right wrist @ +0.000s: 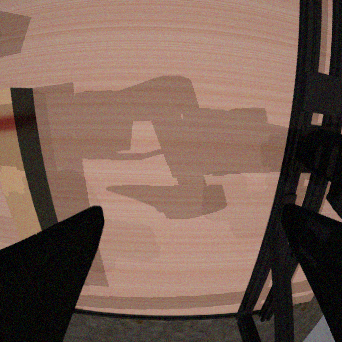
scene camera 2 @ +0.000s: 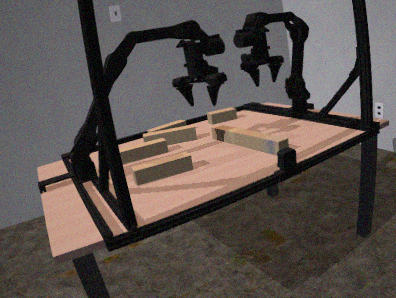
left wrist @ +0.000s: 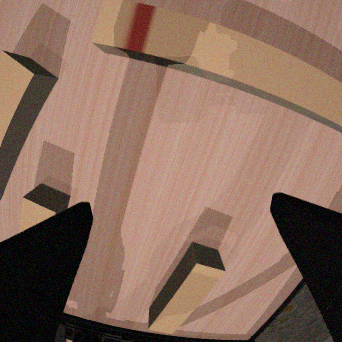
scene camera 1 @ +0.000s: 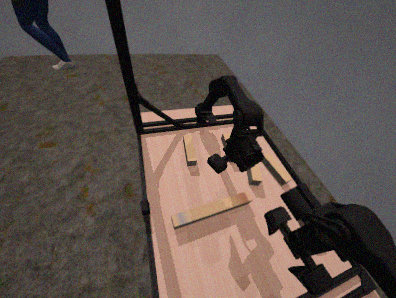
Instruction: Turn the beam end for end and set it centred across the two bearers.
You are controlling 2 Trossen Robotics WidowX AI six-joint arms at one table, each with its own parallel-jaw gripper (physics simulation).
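Where they show: left gripper, fingertip midpoint: (scene camera 2: pixel 203 105) (left wrist: pixel 182 206) (scene camera 1: pixel 226 167); right gripper, fingertip midpoint: (right wrist: pixel 194 214) (scene camera 2: pixel 266 84) (scene camera 1: pixel 279 250); left arm's base, origin of the base link: (scene camera 2: pixel 85 178) (left wrist: pixel 87 336) (scene camera 1: pixel 200 120); right arm's base, origin of the base link: (right wrist: pixel 315 149) (scene camera 2: pixel 300 112).
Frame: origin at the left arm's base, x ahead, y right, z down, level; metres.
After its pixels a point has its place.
The beam (scene camera 1: pixel 212 209) {x 0.533, y 0.119, z -0.025 m} (scene camera 2: pixel 247 140) {x 0.507, y 0.139, z -0.007 m} (left wrist: pixel 280 75) {x 0.525, y 0.116, z -0.025 m} (right wrist: pixel 16 200) {x 0.521, y 0.076, z -0.025 m} lies flat on the table, its blue-banded end at the left in scene camera 1 and its red-banded end at the right. Shadows cross it. Wooden blocks lie apart from it: one (scene camera 1: pixel 190 149) {x 0.223, y 0.127, z -0.025 m} (scene camera 2: pixel 162 169) {x 0.200, y 0.148, z -0.007 m}, another (scene camera 2: pixel 142 150) {x 0.224, y -0.074, z -0.011 m} and a third (scene camera 1: pixel 255 175) {x 0.436, y -0.133, z -0.031 m} (scene camera 2: pixel 172 134) {x 0.371, y -0.138, z -0.019 m}. I cannot tell which two are the bearers. My left gripper (scene camera 1: pixel 232 163) {x 0.418, y 0.041, z -0.132 m} (scene camera 2: pixel 203 103) {x 0.418, y 0.041, z -0.132 m} (left wrist: pixel 182 206) {x 0.418, y 0.041, z -0.132 m} is open and empty, high above the table. My right gripper (scene camera 1: pixel 292 250) (scene camera 2: pixel 266 83) {x 0.728, y 0.005, z -0.150 m} (right wrist: pixel 194 214) {x 0.728, y 0.005, z -0.150 m} is open and empty, high beyond the beam's red end.
Another block (scene camera 1: pixel 276 167) {x 0.418, y -0.271, z -0.025 m} (scene camera 2: pixel 166 125) {x 0.412, y -0.279, z -0.025 m} lies near the frame rail, and a short block (scene camera 2: pixel 221 115) {x 0.664, y -0.245, z -0.013 m} stands farther along it. A black frame with upright posts (scene camera 1: pixel 122 50) {x 0.038, y 0.361, z -0.411 m} (scene camera 2: pixel 97 75) {x 0.026, y 0.374, z -0.302 m} edges the table (scene camera 1: pixel 170 272) {x 0.686, y 0.315, z 0.019 m} (scene camera 2: pixel 175 200) {x 0.161, y 0.300, z 0.019 m}. A small black box (scene camera 2: pixel 286 159) {x 0.444, y 0.383, z -0.016 m} sits on the near rail.
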